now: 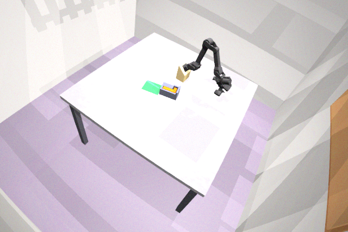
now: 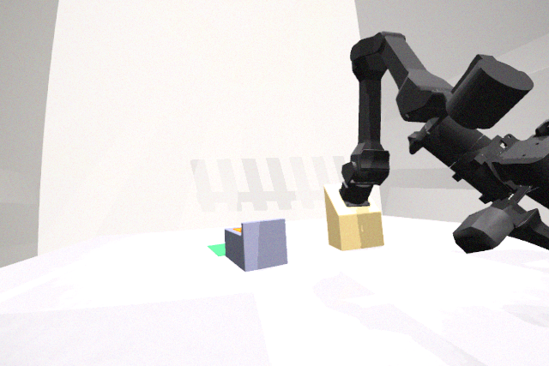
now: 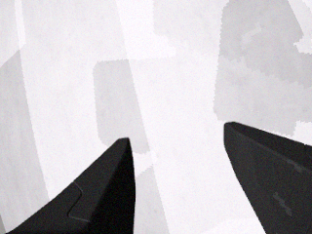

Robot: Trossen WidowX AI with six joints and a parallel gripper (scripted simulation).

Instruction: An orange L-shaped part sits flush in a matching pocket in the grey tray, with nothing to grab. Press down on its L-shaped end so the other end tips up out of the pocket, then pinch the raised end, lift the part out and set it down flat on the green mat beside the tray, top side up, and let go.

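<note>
Right now the orange L-shaped part is 340 mm ahead of my gripper tip, 350 mm to the right of it and 10 mm below it. From my gripper tip the other things lie so: green mat (390 mm ahead, 510 mm to the right, 70 mm below).
</note>
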